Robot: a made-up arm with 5 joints.
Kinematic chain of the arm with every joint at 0, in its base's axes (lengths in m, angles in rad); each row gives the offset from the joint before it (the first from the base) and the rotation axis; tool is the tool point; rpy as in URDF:
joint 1: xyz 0 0 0.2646 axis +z
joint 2: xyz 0 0 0 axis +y
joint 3: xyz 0.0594 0 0.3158 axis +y
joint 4: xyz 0.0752 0 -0.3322 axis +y
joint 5: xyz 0.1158 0 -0.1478 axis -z
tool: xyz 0 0 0 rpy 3.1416 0 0
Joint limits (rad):
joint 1: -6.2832..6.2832
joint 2: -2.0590..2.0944
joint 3: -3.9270..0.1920
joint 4: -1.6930..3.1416
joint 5: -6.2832..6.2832
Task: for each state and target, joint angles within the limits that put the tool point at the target. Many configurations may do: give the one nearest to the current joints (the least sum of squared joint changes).
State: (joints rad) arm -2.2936 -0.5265 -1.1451 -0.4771 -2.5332
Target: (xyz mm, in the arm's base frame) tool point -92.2 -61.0 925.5
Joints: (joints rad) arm -2.5571 -0.7202 -1.2434 -0.5345 -2.5332
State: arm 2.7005 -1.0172 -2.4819 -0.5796 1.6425
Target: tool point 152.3 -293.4 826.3
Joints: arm 2.0496 -0.5606 -2.4791 -1.4217 1.6425
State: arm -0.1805 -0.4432 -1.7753 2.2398 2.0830
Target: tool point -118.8 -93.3 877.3
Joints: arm 0.6657 -0.9632 -2.2656 2.0015 2.0830
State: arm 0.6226 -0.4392 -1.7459 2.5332 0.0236
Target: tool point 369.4 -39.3 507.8
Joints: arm -0.1060 -0.0276 -1.6608 2.3544 0.0236
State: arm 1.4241 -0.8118 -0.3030 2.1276 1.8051
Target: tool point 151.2 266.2 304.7
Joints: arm 1.0542 -0.3389 -0.7367 1.5954 1.8051
